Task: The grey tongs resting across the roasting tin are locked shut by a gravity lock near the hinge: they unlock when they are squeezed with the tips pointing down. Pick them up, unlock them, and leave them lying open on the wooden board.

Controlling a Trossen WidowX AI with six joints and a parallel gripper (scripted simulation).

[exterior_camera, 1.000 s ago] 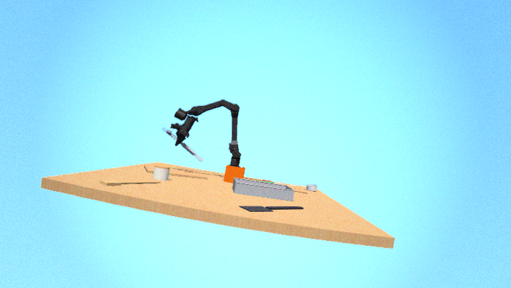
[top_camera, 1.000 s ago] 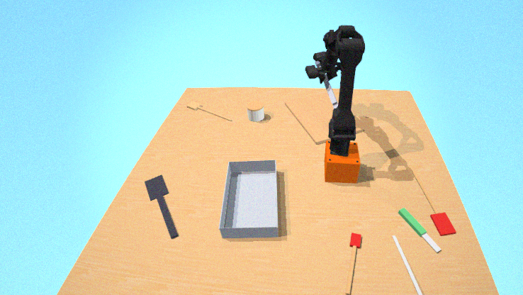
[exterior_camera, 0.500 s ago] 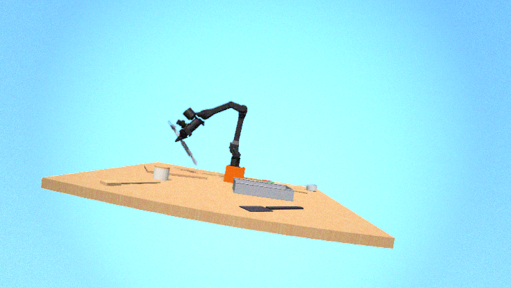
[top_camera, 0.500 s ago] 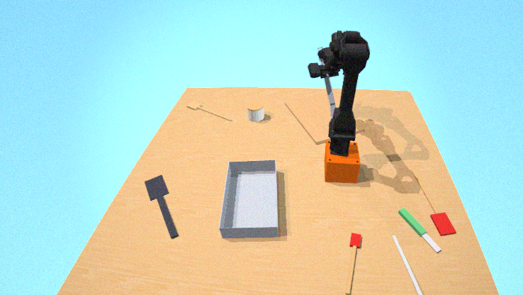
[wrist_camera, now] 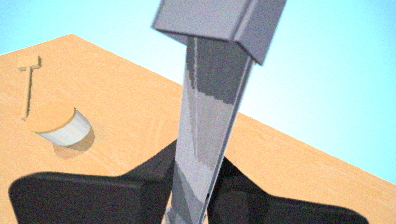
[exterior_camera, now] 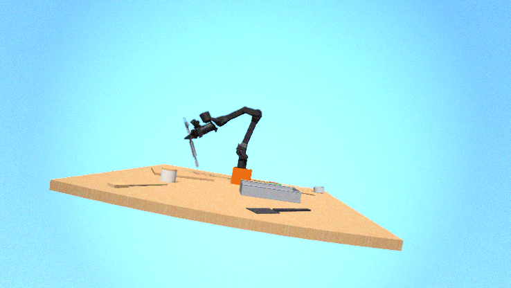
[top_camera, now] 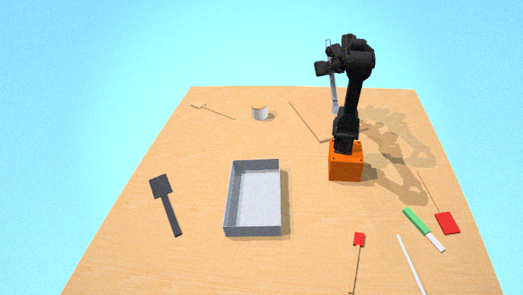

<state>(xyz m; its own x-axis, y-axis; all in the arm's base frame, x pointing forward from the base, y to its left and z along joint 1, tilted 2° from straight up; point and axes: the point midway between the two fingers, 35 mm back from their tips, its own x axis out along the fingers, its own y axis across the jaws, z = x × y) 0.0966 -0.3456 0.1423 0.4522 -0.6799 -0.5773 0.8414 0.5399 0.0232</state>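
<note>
The thin wooden board lies 2 cm to the left of my gripper tip and 22 cm below it. The rest, counted from my gripper tip: red paddle (46 cm behind, 50 cm to the left, 22 cm below); then white cup (31 cm ahead, 8 cm to the left, 19 cm below); then grey roasting tin (17 cm ahead, 59 cm to the left, 20 cm below).
</note>
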